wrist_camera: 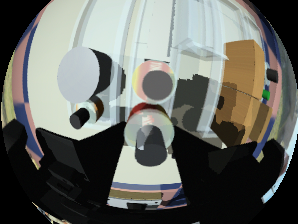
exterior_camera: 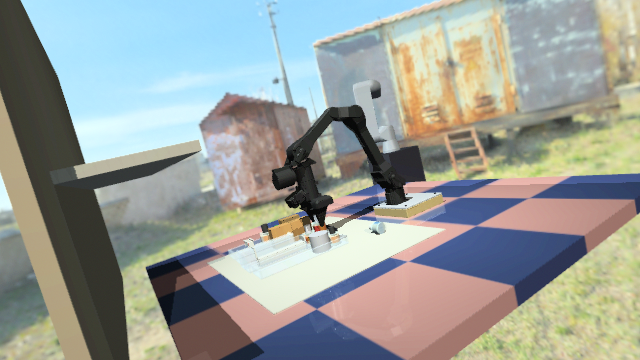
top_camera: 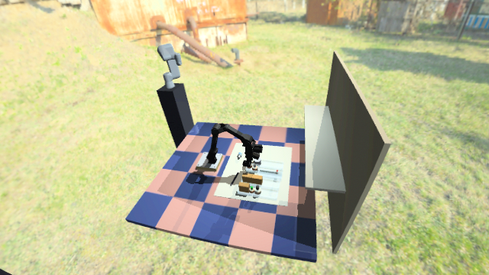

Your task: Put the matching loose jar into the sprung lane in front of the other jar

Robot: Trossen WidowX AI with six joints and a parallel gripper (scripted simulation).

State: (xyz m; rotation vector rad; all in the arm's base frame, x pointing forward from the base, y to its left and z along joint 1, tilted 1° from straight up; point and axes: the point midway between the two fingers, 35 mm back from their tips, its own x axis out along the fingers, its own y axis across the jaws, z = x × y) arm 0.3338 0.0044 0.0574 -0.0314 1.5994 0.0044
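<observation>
Now: the clear lane tray 150 mm ahead of my gripper tip, 20 mm to the right of it and 40 mm below it. Round my gripper tip: thin black stick: 90 mm behind, 130 mm to the right, 50 mm below; shelf wall: 610 mm ahead, 60 mm to the left, 340 mm above.
</observation>
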